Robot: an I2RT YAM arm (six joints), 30 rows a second.
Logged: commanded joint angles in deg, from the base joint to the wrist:
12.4 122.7 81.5 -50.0 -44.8 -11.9
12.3 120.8 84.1 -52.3 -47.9 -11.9
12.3 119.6 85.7 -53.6 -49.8 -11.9
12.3 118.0 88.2 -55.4 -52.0 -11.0
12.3 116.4 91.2 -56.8 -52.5 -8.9
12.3 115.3 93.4 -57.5 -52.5 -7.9
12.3 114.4 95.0 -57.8 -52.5 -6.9
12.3 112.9 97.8 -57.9 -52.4 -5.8
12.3 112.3 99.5 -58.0 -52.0 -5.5
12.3 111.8 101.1 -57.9 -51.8 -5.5
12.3 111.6 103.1 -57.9 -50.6 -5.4
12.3 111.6 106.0 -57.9 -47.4 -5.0
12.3 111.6 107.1 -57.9 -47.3 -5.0
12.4 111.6 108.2 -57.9 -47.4 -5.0
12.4 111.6 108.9 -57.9 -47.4 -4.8
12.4 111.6 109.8 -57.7 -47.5 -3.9
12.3 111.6 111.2 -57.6 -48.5 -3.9
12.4 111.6 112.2 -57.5 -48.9 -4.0
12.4 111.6 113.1 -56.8 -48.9 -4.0
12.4 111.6 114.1 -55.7 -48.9 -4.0
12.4 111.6 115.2 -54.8 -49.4 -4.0
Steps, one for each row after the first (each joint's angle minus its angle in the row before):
-0.1 -1.9 2.6 -2.3 -3.1 0.0
0.0 -1.2 1.6 -1.3 -1.9 0.0
0.0 -1.6 2.5 -1.8 -2.2 0.9
0.0 -1.6 3.0 -1.4 -0.5 2.1
0.0 -1.1 2.2 -0.7 0.0 1.0
0.0 -0.9 1.6 -0.3 0.0 1.0
0.0 -1.5 2.8 -0.1 0.1 1.1
0.0 -0.6 1.7 -0.1 0.4 0.3
0.0 -0.5 1.6 0.1 0.2 0.0
0.0 -0.2 2.0 0.0 1.2 0.1
0.0 0.0 2.9 0.0 3.2 0.4
0.0 0.0 1.1 0.0 0.1 0.0
0.1 0.0 1.1 0.0 -0.1 0.0
0.0 0.0 0.7 0.0 0.0 0.2
0.0 0.0 0.9 0.2 -0.1 0.9
-0.1 0.0 1.4 0.1 -1.0 0.0
0.1 0.0 1.0 0.1 -0.4 -0.1
0.0 0.0 0.9 0.7 0.0 0.0
0.0 0.0 1.0 1.1 0.0 0.0
0.0 0.0 1.1 0.9 -0.5 0.0

